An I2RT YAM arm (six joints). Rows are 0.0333 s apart.
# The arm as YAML. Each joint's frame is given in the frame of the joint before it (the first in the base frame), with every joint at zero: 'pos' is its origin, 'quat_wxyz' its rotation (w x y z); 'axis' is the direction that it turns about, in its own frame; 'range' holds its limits. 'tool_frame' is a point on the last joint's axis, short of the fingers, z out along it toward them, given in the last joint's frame.
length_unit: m
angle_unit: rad
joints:
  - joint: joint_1
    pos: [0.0, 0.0, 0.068]
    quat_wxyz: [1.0, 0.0, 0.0, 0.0]
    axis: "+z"
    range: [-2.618, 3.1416]
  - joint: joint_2
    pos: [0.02, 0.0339, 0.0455]
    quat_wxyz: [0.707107, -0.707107, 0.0, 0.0]
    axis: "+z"
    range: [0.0, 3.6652]
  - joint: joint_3
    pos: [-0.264, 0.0, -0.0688]
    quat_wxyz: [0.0, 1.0, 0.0, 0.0]
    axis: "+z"
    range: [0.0, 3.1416]
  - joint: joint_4
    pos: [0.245, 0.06, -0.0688]
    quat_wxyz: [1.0, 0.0, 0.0, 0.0]
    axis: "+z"
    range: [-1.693, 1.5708]
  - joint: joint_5
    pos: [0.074, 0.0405, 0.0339]
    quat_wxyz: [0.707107, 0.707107, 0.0, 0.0]
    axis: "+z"
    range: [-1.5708, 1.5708]
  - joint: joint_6
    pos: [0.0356, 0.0, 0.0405]
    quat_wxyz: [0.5, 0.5, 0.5, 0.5]
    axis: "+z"
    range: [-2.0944, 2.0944]
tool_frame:
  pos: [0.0, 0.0, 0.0]
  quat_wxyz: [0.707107, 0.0, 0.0, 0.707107]
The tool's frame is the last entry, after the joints.
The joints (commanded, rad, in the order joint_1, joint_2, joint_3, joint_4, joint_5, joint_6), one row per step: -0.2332, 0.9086, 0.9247, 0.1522, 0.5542, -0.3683; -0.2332, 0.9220, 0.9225, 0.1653, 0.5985, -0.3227; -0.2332, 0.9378, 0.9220, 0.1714, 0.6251, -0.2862; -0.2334, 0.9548, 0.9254, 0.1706, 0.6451, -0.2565; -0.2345, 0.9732, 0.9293, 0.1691, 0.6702, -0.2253; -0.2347, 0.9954, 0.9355, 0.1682, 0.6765, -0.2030; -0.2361, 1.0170, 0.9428, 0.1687, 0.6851, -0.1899; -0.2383, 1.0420, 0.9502, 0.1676, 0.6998, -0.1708; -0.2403, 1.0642, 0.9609, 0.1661, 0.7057, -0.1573; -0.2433, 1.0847, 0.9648, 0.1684, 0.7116, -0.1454; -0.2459, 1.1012, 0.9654, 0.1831, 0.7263, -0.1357
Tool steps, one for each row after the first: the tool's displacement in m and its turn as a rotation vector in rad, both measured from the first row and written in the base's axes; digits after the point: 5 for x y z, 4 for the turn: 0.00258, -0.00197, -0.00206, 0.0387, -0.0322, -0.0373; 0.00622, -0.00363, -0.00469, 0.0690, -0.0503, -0.0589; 0.01014, -0.00520, -0.00694, 0.0940, -0.0594, -0.0757; 0.01418, -0.00713, -0.00944, 0.1200, -0.0689, -0.0987; 0.01967, -0.00867, -0.01189, 0.1382, -0.0696, -0.1037; 0.02475, -0.01046, -0.01381, 0.1497, -0.0668, -0.1132; 0.03049, -0.01280, -0.01671, 0.1660, -0.0644, -0.1296; 0.03560, -0.01470, -0.01800, 0.1771, -0.0627, -0.1373; 0.04041, -0.01681, -0.02103, 0.1872, -0.0586, -0.1463; 0.04396, -0.01877, -0.02315, 0.1937, -0.0666, -0.1628
